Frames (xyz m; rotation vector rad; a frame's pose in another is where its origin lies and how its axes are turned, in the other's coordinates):
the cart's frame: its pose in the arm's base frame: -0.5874 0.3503 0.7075 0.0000 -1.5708 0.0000
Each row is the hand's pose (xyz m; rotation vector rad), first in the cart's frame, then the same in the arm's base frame.
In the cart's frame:
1: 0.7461 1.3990 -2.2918 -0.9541 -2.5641 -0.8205
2: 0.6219 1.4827 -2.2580 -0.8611 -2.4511 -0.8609
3: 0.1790 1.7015 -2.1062 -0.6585 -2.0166 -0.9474
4: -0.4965 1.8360 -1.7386 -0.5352 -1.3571 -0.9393
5: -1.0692 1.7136 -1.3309 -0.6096 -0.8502 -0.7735
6: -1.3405 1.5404 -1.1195 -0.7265 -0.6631 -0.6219
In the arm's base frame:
1: 1.7044 1.7493 1.4536 0.0782 1.7417 1.0391
2: 1.6706 1.8330 1.3294 0.0001 1.8616 1.0641
3: 1.5188 2.0518 0.8865 -0.2161 2.2620 1.2012
4: 1.1512 2.1863 0.2110 0.3860 -2.7013 -1.4083
5: 0.7435 2.0639 -0.3617 0.1444 -2.2558 -1.2188
6: 0.5321 1.8907 -0.6330 -0.0896 -2.0845 -1.1556

